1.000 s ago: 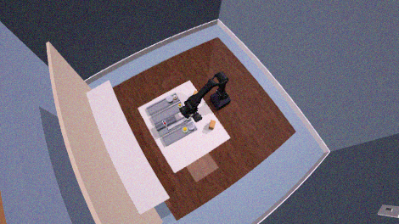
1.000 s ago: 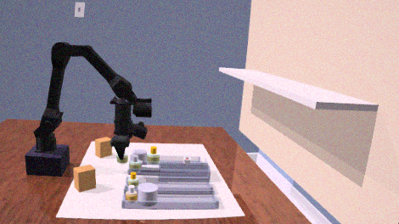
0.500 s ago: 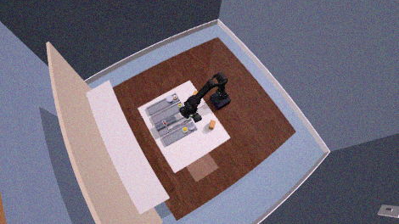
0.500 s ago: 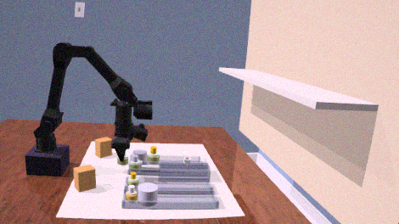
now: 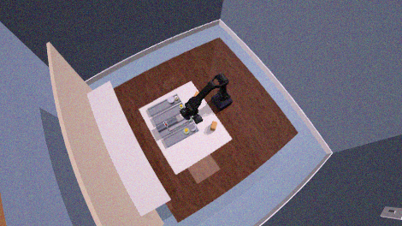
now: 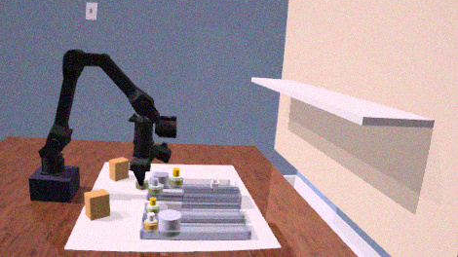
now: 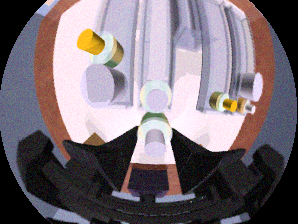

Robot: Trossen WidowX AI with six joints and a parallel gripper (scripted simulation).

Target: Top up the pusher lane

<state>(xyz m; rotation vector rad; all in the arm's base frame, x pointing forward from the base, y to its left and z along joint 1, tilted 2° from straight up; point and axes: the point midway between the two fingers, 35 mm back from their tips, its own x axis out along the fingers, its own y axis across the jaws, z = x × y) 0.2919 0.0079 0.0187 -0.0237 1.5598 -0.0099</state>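
My gripper tip is now 19 cm short of the grey rack, 3 cm above it and 2 cm to the left of it.
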